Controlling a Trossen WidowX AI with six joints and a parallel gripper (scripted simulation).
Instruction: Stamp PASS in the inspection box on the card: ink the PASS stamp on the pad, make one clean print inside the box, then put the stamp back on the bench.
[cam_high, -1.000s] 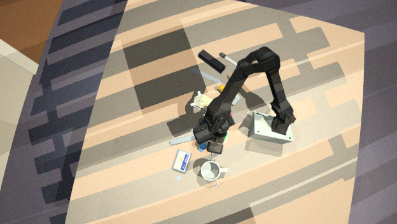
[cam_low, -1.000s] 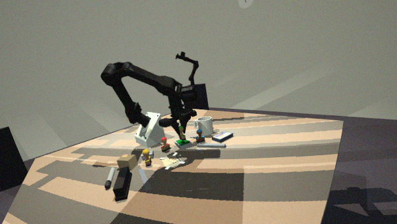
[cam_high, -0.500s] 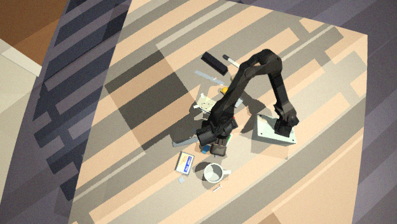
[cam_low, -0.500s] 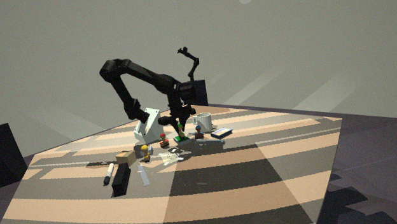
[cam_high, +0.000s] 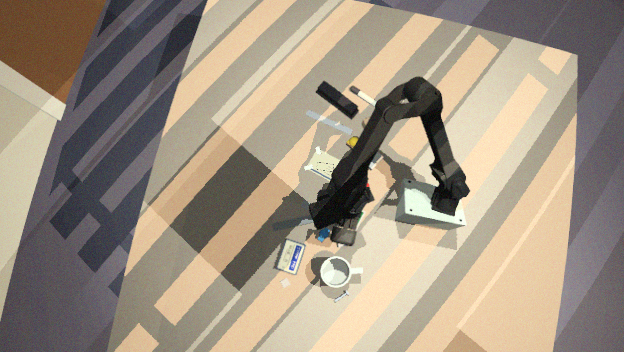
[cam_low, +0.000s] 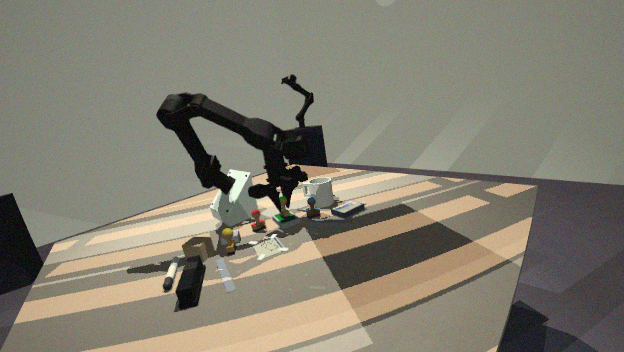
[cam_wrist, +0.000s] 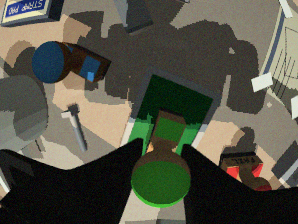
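My gripper tip is now right at the green-knobbed stamp. From my gripper tip the other things lie so: red stamp 90 mm to the right, 20 mm below, 20 mm behind; green ink pad 40 mm below; blue stamp 80 mm to the left, 40 mm ahead, 20 mm below.
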